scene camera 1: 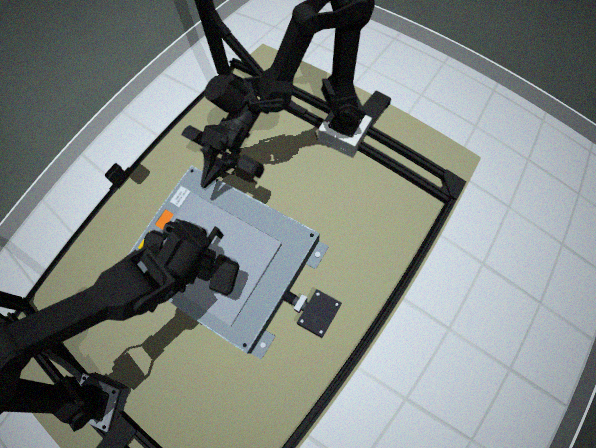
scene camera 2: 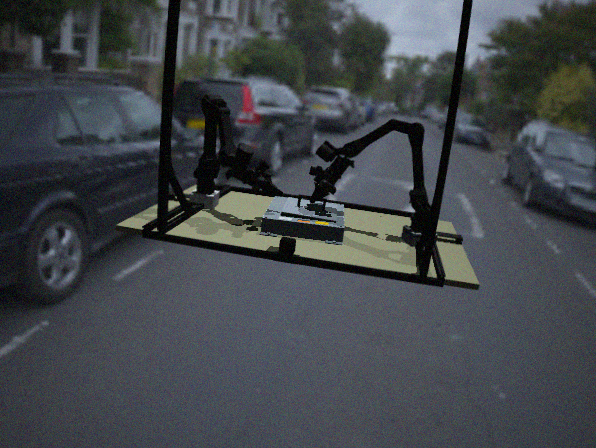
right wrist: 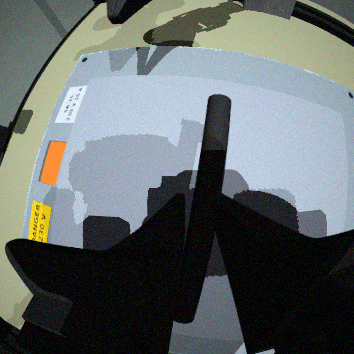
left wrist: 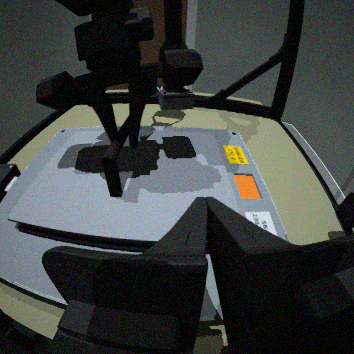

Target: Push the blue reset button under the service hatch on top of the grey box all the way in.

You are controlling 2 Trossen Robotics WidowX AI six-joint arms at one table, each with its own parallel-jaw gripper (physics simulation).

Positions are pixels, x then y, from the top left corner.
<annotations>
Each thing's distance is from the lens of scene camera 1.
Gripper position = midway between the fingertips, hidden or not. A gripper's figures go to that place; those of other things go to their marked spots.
my left gripper [scene camera 1: 202,187]: 76 cm
my right gripper [scene camera 1: 205,249]: 74 cm
</annotations>
